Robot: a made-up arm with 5 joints.
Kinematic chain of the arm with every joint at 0, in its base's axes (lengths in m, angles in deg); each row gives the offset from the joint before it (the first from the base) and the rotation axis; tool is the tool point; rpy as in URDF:
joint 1: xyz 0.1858 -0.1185 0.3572 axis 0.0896 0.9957 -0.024
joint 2: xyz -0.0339 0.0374 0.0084 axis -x
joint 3: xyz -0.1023 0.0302 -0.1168 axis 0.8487 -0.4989 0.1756
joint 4: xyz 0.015 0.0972 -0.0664 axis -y
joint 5: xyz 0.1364 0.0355 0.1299 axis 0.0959 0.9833 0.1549
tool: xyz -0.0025 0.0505 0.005 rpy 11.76 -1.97 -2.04
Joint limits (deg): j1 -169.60..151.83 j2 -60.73..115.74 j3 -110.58..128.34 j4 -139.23..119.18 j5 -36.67..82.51
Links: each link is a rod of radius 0.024 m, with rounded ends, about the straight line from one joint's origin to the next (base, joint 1, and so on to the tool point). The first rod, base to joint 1, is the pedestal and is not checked.
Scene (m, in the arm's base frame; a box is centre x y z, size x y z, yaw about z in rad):
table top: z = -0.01
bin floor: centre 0.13 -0.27 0 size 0.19 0.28 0.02 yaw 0.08
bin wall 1: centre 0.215 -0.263 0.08 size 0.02 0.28 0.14 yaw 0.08
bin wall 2: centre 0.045 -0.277 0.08 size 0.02 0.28 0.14 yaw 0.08
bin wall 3: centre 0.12 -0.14 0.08 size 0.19 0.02 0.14 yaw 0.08
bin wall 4: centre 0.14 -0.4 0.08 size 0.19 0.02 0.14 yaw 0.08
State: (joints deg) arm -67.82 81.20 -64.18 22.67 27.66
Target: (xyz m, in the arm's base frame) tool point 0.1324 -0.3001 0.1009
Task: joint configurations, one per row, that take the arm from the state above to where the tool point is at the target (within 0.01 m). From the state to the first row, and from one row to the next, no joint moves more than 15 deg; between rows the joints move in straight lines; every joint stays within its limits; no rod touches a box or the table.
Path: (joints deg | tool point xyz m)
1: -54.94 86.13 -59.76 21.82 27.44 | 0.3345 -0.3122 0.2467
2: -42.06 91.07 -55.34 20.97 27.21 | 0.2994 -0.3127 0.2244
3: -29.18 96.00 -50.91 20.12 26.99 | 0.2625 -0.3118 0.2108
4: -16.30 100.94 -46.49 19.27 26.77 | 0.2258 -0.3099 0.2057
5: -3.41 105.87 -42.07 18.42 26.54 | 0.1909 -0.3072 0.2084
6: 9.47 110.81 -37.65 17.57 26.32 | 0.1594 -0.3038 0.2179
7: 22.35 115.74 -33.23 16.72 26.09 | 0.1324 -0.3001 0.2330
8: 11.97 108.24 -43.77 28.62 26.62 | 0.1241 -0.3021 0.2075
9: 1.59 100.73 -54.31 40.52 27.15 | 0.1203 -0.3036 0.1758
10: -8.79 93.23 -64.85 52.42 27.67 | 0.1226 -0.3034 0.1396
11: -19.18 85.73 -75.39 64.32 28.20 | 0.1324 -0.3001 0.1009

